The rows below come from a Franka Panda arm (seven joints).
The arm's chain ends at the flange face. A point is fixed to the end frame.
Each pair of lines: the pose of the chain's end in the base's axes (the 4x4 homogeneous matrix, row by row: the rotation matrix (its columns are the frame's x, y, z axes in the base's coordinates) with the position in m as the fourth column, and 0 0 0 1 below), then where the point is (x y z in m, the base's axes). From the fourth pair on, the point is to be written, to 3 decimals.
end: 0.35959 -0.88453 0.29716 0.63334; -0.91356 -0.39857 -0.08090 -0.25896; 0.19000 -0.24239 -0.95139 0.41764; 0 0 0 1
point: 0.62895 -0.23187 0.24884
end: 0.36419 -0.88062 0.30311 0.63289; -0.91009 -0.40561 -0.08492 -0.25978; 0.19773 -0.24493 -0.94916 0.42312; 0 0 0 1
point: 0.62930 -0.23376 0.25413
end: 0.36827 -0.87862 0.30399 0.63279; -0.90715 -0.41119 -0.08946 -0.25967; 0.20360 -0.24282 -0.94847 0.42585; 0 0 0 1
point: 0.62917 -0.23473 0.25670
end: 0.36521 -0.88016 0.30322 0.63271; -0.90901 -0.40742 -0.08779 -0.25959; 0.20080 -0.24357 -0.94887 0.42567; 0 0 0 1
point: 0.629 -0.234 0.257
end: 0.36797 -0.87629 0.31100 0.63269; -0.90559 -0.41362 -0.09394 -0.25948; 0.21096 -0.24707 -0.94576 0.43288; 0 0 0 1
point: 0.630 -0.235 0.264
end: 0.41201 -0.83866 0.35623 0.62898; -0.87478 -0.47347 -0.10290 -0.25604; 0.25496 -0.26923 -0.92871 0.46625; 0 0 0 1
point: 0.632 -0.237 0.296
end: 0.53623 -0.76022 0.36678 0.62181; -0.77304 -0.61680 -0.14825 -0.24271; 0.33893 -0.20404 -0.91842 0.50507; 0 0 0 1
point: 0.622 -0.242 0.334
